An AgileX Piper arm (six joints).
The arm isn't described. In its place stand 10 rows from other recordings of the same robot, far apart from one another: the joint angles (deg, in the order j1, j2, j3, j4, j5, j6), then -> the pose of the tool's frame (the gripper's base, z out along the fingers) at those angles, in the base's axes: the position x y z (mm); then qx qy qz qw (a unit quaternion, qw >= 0).
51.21, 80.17, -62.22, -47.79, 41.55, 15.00 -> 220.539 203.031 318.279 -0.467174 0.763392 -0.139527 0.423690
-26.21, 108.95, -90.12, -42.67, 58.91, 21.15 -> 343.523 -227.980 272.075 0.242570 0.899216 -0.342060 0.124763
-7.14, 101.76, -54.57, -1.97, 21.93, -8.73 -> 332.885 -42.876 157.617 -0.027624 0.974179 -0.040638 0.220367
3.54, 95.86, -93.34, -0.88, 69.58, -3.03 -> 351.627 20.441 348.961 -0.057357 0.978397 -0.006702 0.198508
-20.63, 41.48, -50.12, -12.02, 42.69, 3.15 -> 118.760 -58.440 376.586 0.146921 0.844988 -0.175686 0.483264
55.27, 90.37, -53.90, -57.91, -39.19, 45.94 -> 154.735 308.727 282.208 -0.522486 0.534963 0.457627 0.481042
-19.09, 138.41, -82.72, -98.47, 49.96, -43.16 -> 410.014 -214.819 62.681 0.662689 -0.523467 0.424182 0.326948
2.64, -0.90, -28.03, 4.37, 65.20, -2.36 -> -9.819 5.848 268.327 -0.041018 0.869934 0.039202 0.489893
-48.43, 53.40, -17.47, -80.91, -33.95, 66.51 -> 142.309 -84.826 230.785 0.100971 0.815580 -0.052592 0.567334
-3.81, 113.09, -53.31, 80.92, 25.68, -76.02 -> 352.855 15.528 104.863 0.005182 0.942250 0.211641 0.259513
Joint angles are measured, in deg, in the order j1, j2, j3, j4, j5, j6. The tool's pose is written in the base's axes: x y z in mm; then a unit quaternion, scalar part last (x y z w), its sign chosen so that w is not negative. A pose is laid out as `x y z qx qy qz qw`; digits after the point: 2 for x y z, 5 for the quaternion.
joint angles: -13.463, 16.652, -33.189, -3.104, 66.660, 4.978
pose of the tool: 27.97 -11.35 289.03 0.14763 0.91209 -0.05523 0.37847
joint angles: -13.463, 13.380, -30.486, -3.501, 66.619, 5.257
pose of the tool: 21.26 -10.33 276.98 0.14959 0.90961 -0.05811 0.38322
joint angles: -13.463, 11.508, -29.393, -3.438, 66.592, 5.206
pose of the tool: 17.48 -9.33 272.19 0.14894 0.90695 -0.05820 0.38970
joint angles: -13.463, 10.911, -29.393, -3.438, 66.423, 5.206
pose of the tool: 16.14 -9.01 272.58 0.14862 0.90432 -0.05865 0.39582
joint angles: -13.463, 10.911, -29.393, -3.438, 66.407, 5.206
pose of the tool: 16.16 -9.01 272.59 0.14861 0.90427 -0.05866 0.39595
